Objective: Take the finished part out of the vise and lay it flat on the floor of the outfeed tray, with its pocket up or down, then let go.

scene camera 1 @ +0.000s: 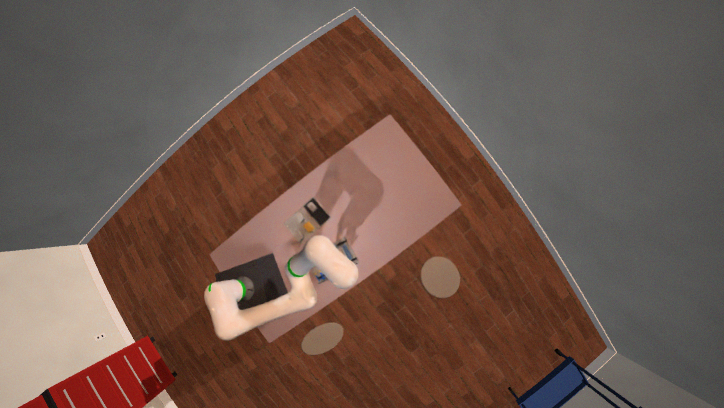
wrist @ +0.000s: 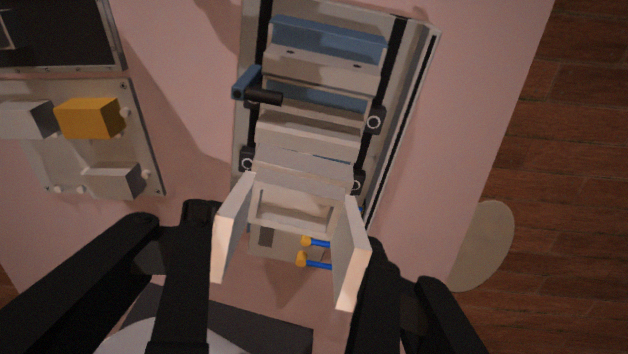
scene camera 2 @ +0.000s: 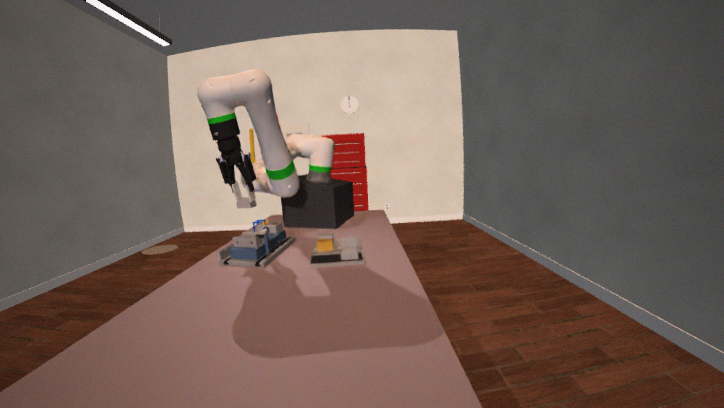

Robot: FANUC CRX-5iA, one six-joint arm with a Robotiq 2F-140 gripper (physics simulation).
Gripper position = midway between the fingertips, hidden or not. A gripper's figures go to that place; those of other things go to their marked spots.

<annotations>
My gripper [wrist: 295,206]: 0.21 m from the lens. A yellow block [wrist: 79,118] is 0.48 m from the lens.
</annotations>
